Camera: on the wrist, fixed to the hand. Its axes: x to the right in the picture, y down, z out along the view.
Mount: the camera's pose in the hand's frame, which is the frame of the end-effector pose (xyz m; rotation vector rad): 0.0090 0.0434 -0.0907 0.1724 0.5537 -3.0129
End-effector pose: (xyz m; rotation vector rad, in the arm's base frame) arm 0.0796 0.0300 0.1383 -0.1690 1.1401 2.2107
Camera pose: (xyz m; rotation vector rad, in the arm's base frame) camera 0.0316 -0.0538 0.1088 -1.2214 0.1251 -0.6912
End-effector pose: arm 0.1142 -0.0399 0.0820 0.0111 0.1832 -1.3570
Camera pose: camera 0.1469 -0.0290 -0.0129 -0.1707 -0.2609 1.8228
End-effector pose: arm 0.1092 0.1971 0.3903 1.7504 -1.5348 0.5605
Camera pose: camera 0.0814 0.2589 0.4651 1.5735 1.9251 -0.5154
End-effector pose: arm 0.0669 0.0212 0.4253 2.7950 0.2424 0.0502
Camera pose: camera 0.0770 0.0119 0.5253 0.1262 -3.0447 -0.0276
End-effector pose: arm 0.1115 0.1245 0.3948 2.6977 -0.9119 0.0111
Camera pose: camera 0.1006 0.1115 0.4943 1.0987 2.9109 0.1347
